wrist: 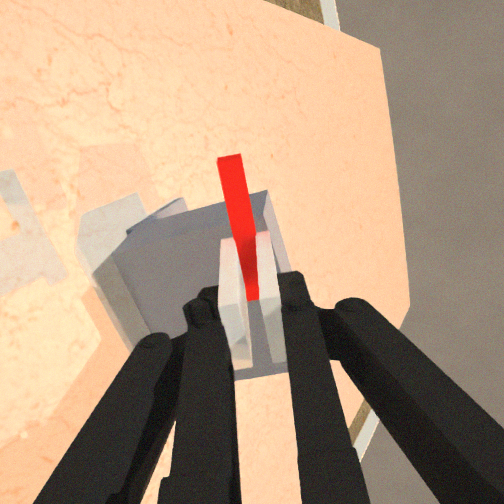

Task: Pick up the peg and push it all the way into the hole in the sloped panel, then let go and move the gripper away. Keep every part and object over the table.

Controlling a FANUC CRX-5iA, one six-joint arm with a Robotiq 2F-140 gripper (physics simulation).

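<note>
In the wrist view my gripper (248, 260) is shut on the red peg (240, 220), with the two pale finger pads on either side of its near end. The peg sticks out ahead of the fingers, and its far tip shows against the peach table beyond the grey sloped panel (180, 265). The panel lies behind and below the fingers. The hole in the panel is hidden by the peg and the pads. I cannot tell whether the peg touches the panel.
The peach table top (200, 100) fills most of the view. Its right edge (395, 200) runs top to bottom, with grey floor (450, 175) beyond. A pale grey mark (25, 240) lies on the table at far left.
</note>
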